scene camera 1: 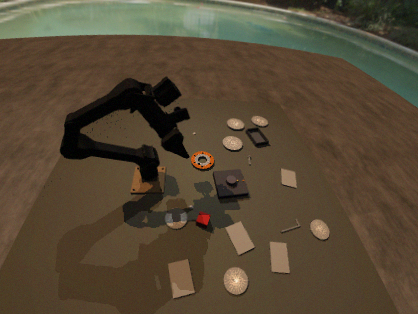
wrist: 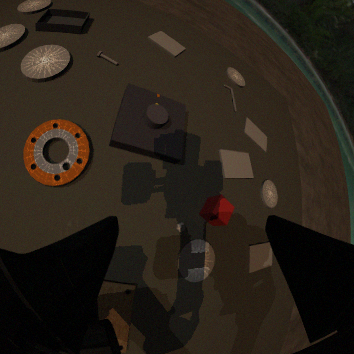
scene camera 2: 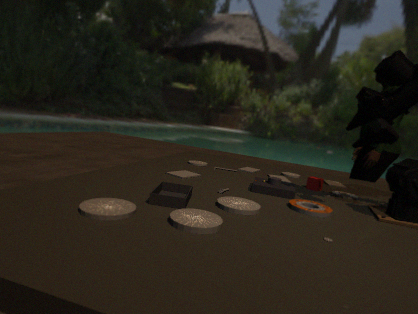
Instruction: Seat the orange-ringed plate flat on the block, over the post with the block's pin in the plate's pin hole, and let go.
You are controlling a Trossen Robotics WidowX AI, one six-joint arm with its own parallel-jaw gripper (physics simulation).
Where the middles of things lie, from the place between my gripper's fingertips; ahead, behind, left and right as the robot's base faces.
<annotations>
My gripper is now 190 mm above the orange-ringed plate (wrist: 45, 172), 120 mm to the right of it and 100 mm short of it. The rest, counted from my hand: red cube (wrist: 216, 210) (180 mm below, 170 mm to the right, 30 mm ahead); then dark tray (scene camera 2: 166, 194) (440 mm ahead, 230 mm to the left, 180 mm below).
</annotations>
